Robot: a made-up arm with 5 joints.
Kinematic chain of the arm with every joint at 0, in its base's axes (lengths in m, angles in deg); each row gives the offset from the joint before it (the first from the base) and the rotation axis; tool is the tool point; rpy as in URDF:
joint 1: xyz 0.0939 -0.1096 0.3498 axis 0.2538 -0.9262 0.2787
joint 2: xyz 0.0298 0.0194 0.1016 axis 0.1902 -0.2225 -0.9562
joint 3: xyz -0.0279 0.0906 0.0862 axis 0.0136 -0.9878 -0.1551
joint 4: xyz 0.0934 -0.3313 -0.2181 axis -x
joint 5: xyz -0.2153 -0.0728 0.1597 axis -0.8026 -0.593 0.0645
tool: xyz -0.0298 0.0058 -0.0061 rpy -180 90 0
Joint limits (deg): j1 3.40..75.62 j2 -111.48..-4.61 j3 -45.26..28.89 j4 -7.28..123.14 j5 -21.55..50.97
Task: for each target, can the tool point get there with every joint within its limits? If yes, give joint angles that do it. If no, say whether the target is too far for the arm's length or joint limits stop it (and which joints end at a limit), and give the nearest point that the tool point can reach.
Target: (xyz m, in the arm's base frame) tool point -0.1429 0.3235 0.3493
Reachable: no: joint limits stop it (at a limit: joint 1, joint 2, joint 5) | nearest point -0.0480 -0.1732 0.3235 | short by 0.506 m
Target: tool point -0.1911 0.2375 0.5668
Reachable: no: joint limits stop it (at a limit: joint 1, joint 2, joint 3, joint 5) | nearest point -0.0616 -0.1381 0.7332 | short by 0.431 m
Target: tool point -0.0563 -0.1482 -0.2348
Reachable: no: joint limits stop it (at a limit: joint 1, joint 2, joint 4, joint 5) | nearest point 0.0036 -0.2462 0.1351 | short by 0.387 m
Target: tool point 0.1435 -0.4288 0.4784
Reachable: yes | joints 60.03 -44.48 16.46 7.09 1.84
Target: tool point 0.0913 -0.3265 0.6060
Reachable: yes | joints 40.84 -64.97 -28.99 51.01 33.31
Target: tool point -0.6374 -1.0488 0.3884
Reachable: no: too far | nearest point -0.0199 -0.5040 0.4137 | short by 0.824 m
